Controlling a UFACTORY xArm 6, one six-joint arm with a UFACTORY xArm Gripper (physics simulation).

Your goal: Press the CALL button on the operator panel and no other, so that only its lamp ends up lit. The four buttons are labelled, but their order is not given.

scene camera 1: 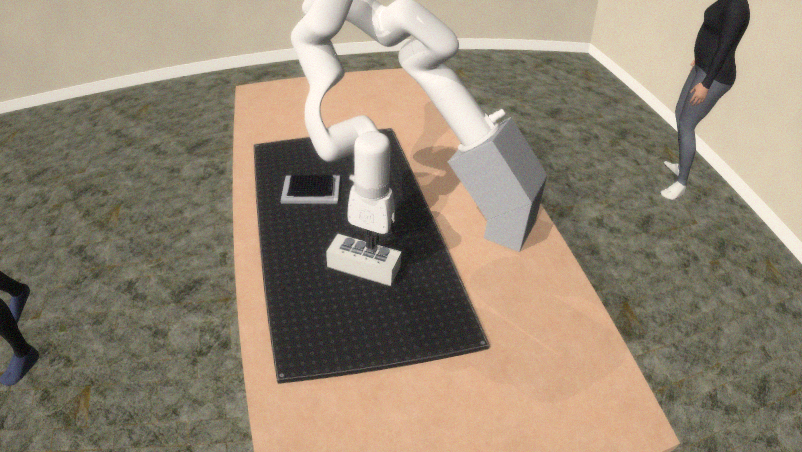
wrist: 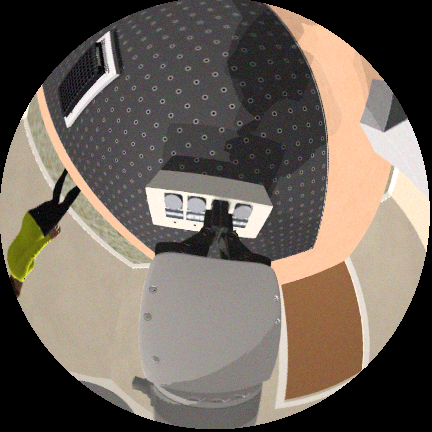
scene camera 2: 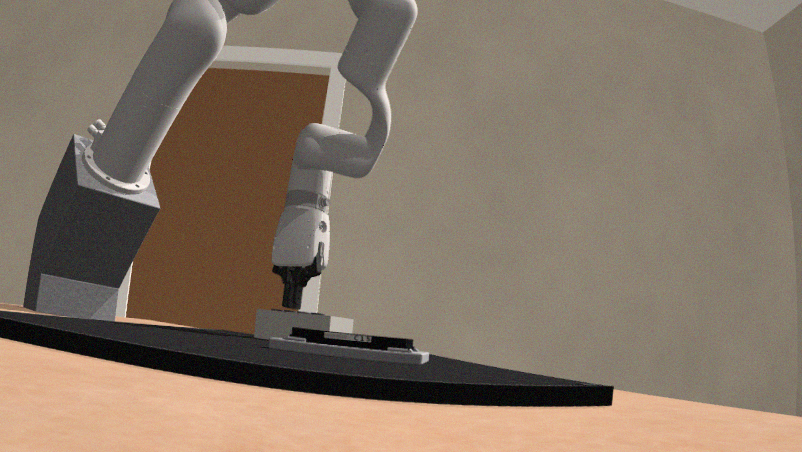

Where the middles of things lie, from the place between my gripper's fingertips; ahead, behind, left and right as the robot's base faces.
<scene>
Right now my hand is 2 cm short of the operator panel (scene camera 1: 360,262), 1 cm to the right of it and 3 cm above it. Also, from my hand: black block (scene camera 2: 313,336) (11 cm ahead, 32 cm to the right, 4 cm below).
</scene>
